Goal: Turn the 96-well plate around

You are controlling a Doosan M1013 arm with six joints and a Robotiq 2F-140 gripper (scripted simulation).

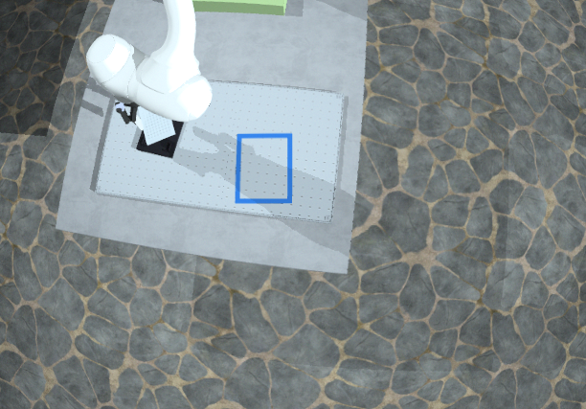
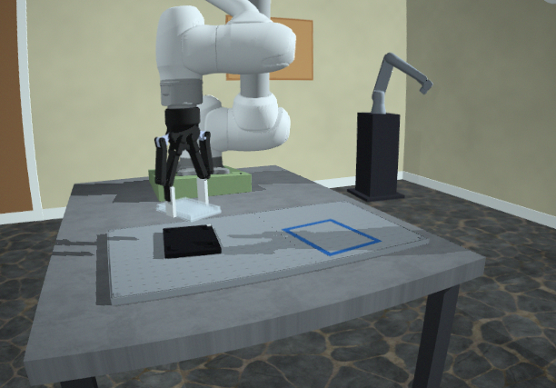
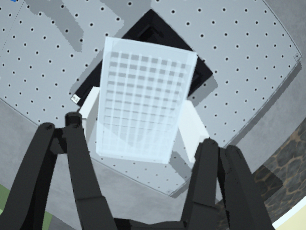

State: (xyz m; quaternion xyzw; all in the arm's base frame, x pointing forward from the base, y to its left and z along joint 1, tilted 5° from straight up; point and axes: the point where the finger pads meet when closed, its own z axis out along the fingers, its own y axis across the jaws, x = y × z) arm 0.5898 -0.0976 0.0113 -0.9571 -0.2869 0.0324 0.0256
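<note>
The 96-well plate is 2 cm below my hand. Round my hand: white A1 mark (9 cm below, 7 cm behind, 6 cm to the left); black plate nest N1 (10 cm below).
</note>
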